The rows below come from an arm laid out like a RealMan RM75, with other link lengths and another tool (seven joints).
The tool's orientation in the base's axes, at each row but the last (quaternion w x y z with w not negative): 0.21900 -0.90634 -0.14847 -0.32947; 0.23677 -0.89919 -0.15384 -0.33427; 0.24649 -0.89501 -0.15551 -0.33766; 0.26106 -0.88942 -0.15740 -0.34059; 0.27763 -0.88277 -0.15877 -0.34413; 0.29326 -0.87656 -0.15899 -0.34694; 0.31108 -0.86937 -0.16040 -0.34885; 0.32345 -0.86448 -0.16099 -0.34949; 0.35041 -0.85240 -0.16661 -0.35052; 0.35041 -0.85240 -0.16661 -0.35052; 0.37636 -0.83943 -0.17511 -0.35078; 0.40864 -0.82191 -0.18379 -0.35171
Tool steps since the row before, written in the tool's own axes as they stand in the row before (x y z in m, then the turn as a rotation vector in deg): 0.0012 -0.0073 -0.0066 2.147 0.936 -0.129; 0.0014 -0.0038 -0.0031 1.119 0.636 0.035; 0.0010 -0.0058 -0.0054 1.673 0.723 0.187; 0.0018 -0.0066 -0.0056 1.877 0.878 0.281; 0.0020 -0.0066 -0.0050 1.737 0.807 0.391; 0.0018 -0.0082 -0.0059 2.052 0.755 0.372; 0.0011 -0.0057 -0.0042 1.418 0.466 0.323; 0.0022 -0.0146 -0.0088 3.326 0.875 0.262; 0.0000 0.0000 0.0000 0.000 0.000 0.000; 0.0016 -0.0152 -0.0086 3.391 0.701 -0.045; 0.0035 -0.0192 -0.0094 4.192 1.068 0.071; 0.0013 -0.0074 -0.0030 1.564 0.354 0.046
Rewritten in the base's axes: -0.0056 0.0032 0.0075 1.905 -0.601 1.230; -0.0023 0.0017 0.0042 1.111 -0.384 0.526; -0.0047 0.0020 0.0061 1.631 -0.311 0.775; -0.0047 0.0024 0.0071 1.898 -0.362 0.800; -0.0043 0.0024 0.0070 1.822 -0.253 0.663; -0.0057 0.0028 0.0080 2.010 -0.200 0.916; -0.0042 0.0016 0.0056 1.395 -0.053 0.620; -0.0102 0.0050 0.0129 2.914 -0.297 1.822; 0.0000 0.0000 0.0000 0.000 0.000 0.000; -0.0111 0.0045 0.0128 2.719 -0.392 2.108; -0.0126 0.0056 0.0167 3.532 -0.521 2.444; -0.0048 0.0020 0.0062 1.300 -0.152 0.928
